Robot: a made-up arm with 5 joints.
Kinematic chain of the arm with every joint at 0, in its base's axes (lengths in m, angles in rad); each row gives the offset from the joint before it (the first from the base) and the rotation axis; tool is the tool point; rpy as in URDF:
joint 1: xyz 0.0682 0 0.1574 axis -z
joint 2: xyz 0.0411 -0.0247 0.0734 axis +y
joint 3: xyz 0.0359 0 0.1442 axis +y
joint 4: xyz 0.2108 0 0.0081 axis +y
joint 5: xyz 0.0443 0.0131 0 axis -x
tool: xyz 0 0 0 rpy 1.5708 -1.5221 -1.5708
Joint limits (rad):
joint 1: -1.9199..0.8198
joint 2: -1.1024..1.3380
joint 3: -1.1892..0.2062
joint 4: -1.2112..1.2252
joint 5: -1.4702..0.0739
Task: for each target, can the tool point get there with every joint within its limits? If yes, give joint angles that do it. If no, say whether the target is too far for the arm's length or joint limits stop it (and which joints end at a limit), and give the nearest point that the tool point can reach.
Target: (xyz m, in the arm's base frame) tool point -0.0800 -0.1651 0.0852
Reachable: no: joint limits stop it (at a limit: joint 1, joint 2, joint 3, joint 4) | nearest point 0.1704 -0.1264 0.0025 | short by 0.266 m
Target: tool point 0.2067 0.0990 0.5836
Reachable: yes | joints -0.6887 -0.2517 -0.5745 -0.9038 -1.3066
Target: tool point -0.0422 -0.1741 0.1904
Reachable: no: joint limits stop it (at a limit: joint 2, joint 3, joint 4) | nearest point -0.0701 -0.2181 0.4653 | short by 0.280 m
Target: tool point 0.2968 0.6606 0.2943
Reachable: no: too far | nearest point 0.2130 0.4185 0.2696 | short by 0.257 m
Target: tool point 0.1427 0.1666 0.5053
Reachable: yes | joints -1.2136 -0.6073 -0.1268 0.9993 -1.0277
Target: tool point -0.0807 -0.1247 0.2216
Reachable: no: joint limits stop it (at a limit: joint 2, joint 3, joint 4) | nearest point -0.1298 -0.1658 0.4653 | short by 0.252 m
